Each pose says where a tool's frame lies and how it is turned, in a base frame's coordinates. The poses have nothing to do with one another.
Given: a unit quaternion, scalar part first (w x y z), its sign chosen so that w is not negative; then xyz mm.
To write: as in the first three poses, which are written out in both.
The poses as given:
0.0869 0.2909 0.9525 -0.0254 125 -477 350
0.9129 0.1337 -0.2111 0.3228 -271 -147 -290
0.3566 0.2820 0.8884 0.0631 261 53 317
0.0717 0.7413 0.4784 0.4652 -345 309 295
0.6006 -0.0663 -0.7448 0.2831 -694 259 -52
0.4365 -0.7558 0.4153 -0.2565 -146 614 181
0.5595 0.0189 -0.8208 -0.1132 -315 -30 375
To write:
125 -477 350 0.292 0.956 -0.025 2.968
-271 -147 -290 0.328 -0.517 0.791 0.841
261 53 317 0.302 0.951 0.068 2.412
-345 309 295 0.743 0.480 0.466 2.998
-694 259 -52 -0.083 -0.932 0.354 1.853
-146 614 181 -0.840 0.462 -0.285 2.238
-315 -30 375 0.023 -0.990 -0.137 1.954

